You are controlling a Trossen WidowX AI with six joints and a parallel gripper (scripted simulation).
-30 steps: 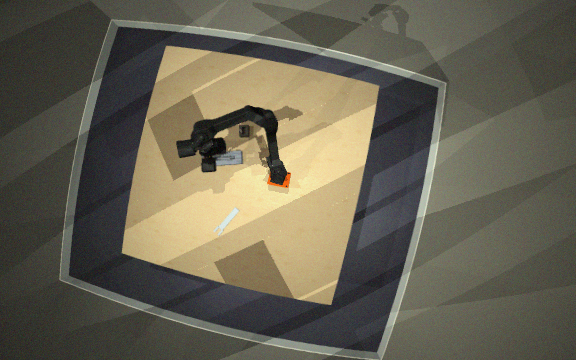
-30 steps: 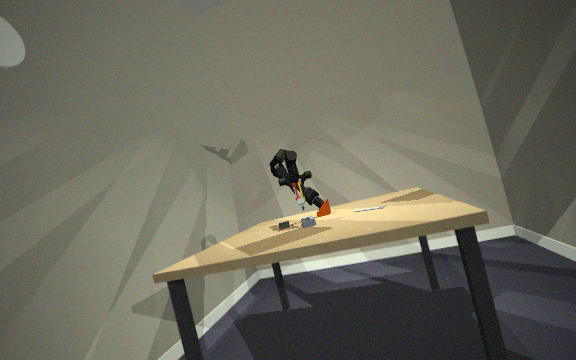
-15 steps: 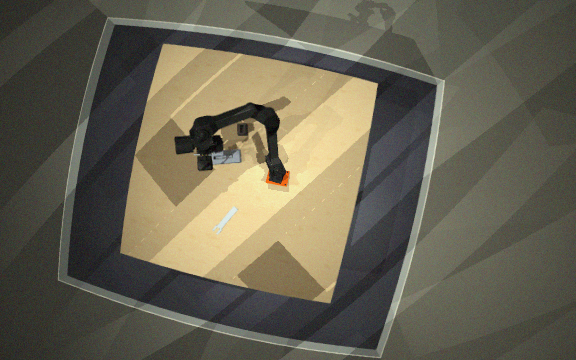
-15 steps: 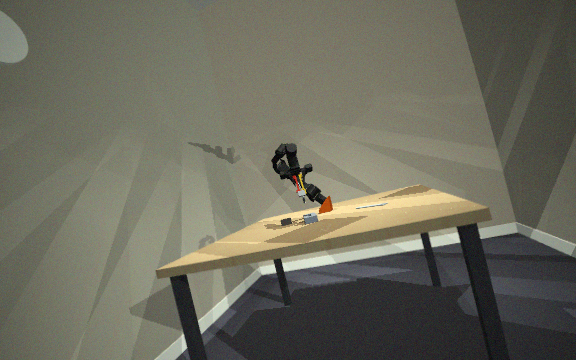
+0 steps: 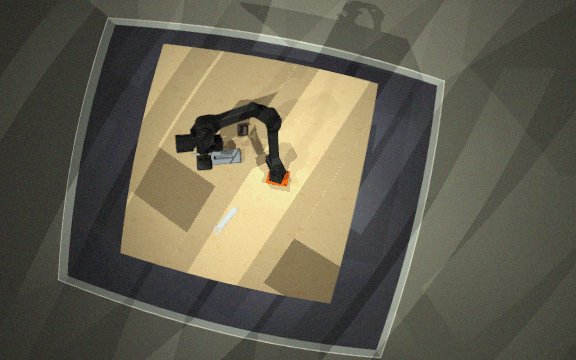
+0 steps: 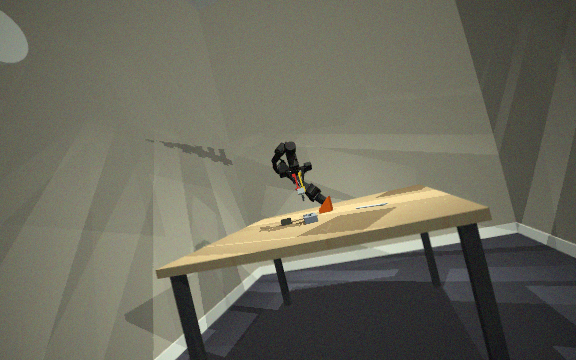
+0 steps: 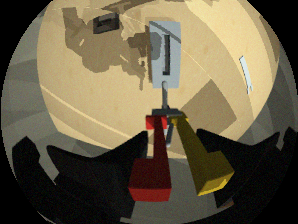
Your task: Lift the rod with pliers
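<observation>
My gripper tip is now 10 mm to the right of the yellow handle and 10 mm past it. Round my gripper tip: dark holster: 210 mm below, 170 mm to the right, 100 mm behind; grey channel block: 200 mm below, 40 mm behind; flat grey forked piece: 350 mm to the left, 220 mm below, 130 mm behind.
</observation>
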